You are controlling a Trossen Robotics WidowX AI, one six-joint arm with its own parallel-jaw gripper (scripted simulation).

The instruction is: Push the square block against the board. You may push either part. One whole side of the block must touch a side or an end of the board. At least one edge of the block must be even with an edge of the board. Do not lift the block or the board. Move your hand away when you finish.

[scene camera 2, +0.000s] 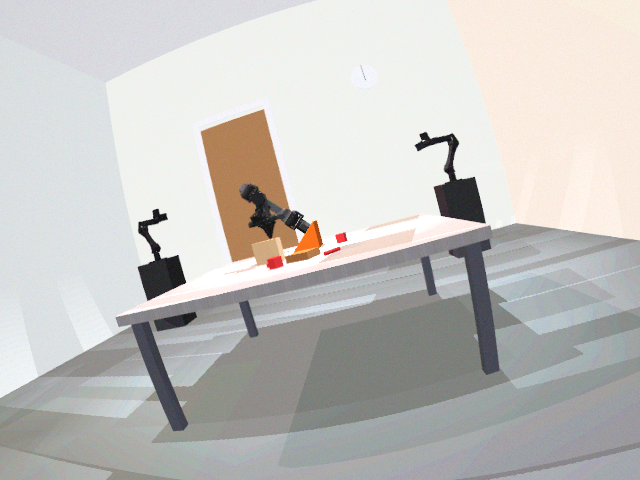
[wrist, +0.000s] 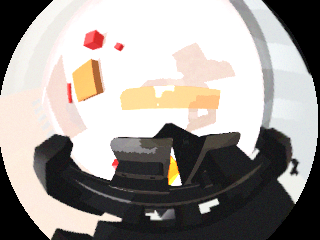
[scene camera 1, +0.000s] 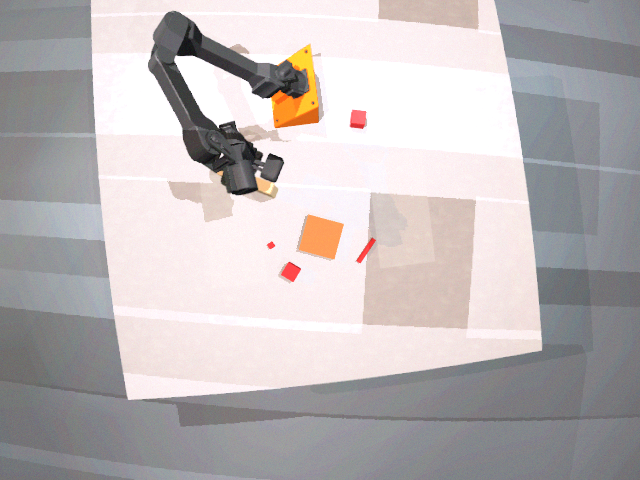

Labels:
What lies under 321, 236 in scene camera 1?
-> An orange square block.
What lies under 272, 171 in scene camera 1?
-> My gripper.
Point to an orange square block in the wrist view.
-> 86, 78

